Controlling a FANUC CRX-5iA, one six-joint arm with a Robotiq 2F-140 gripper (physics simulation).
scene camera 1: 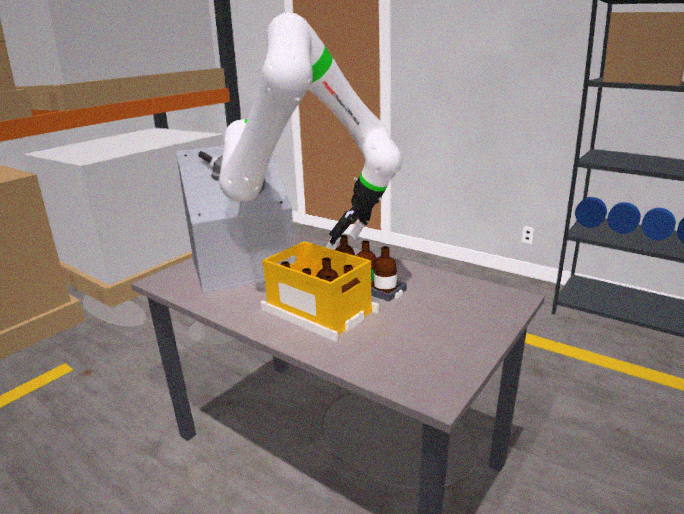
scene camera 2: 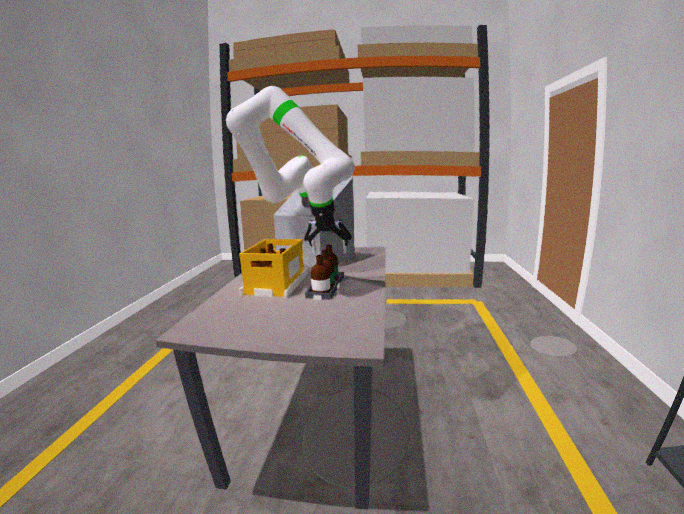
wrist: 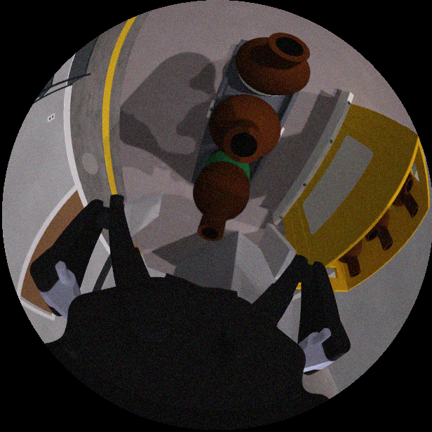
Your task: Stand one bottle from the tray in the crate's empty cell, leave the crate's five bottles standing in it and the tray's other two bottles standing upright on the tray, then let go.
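Frame: origin at the arm's base, x up, y right, z ahead, level; millimetres.
Seen in the pictures: gripper, between the fingertips: [scene camera 1: 341, 243] [scene camera 2: 330, 251].
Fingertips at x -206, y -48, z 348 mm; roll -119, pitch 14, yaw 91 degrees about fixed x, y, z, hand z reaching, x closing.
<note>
Pixels of each thing's top centre, then the offset from my fingertips to it. "pt": a spot on its surface instead. Level surfaces: height alone.
- dark tray, a spot on its surface: [scene camera 1: 391, 294] pt dx -110, dy +107, dz +216 mm
- yellow crate, centre of its top: [scene camera 1: 316, 260] [scene camera 2: 272, 245] dx +43, dy +248, dz +24 mm
- table, height of its surface: dx -132 mm
Three brown bottles stand upright on the dark tray [scene camera 1: 391, 294] [wrist: 229, 87]: a white-labelled one [scene camera 1: 385, 269] [scene camera 2: 320, 275] [wrist: 272, 72], a middle one [scene camera 1: 365, 251] [wrist: 245, 117], and one nearest the robot base [scene camera 1: 343, 243] [wrist: 221, 192]. A green label shows between the last two in the wrist view. My gripper [scene camera 1: 341, 238] [scene camera 2: 328, 243] [wrist: 211, 219] is open and empty, tilted, above the robot-side end of the bottle row. The yellow crate [scene camera 1: 356, 303] [scene camera 2: 262, 279] [wrist: 370, 185] holds brown bottles [scene camera 1: 326, 270]; its walls hide their lower parts and the empty cell.
White rails [scene camera 1: 298, 319] [wrist: 315, 167] run along the crate's base on the table [scene camera 1: 431, 342] [scene camera 2: 276, 326]. The crate stands close beside the tray. The grey robot pedestal [scene camera 1: 237, 248] rises at the table's far end. Storage racks and walls stand beyond the table.
</note>
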